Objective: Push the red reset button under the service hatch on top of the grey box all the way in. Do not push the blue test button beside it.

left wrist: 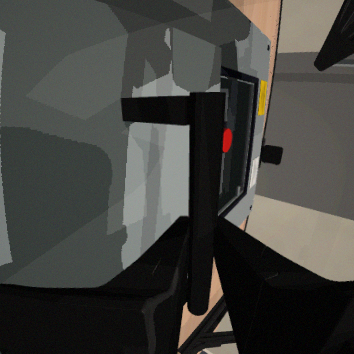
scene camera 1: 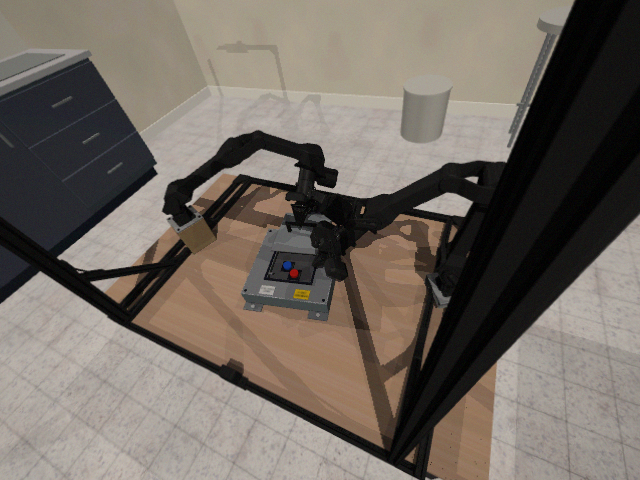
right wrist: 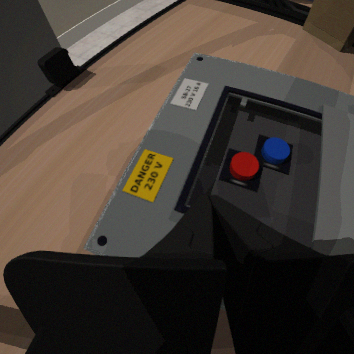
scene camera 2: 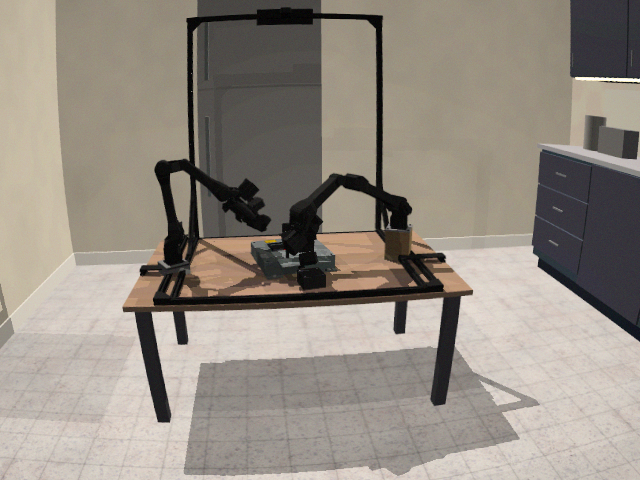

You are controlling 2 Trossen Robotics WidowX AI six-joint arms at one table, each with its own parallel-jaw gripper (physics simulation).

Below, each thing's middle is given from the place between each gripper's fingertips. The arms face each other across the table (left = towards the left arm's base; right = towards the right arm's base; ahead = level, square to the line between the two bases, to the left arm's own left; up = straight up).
Right now the service hatch [scene camera 1: 290,238] is 170 mm ahead of my right hand, 110 mm to the left of it and 40 mm below it.
My left hand is 10 mm short of the service hatch and 10 mm above it.
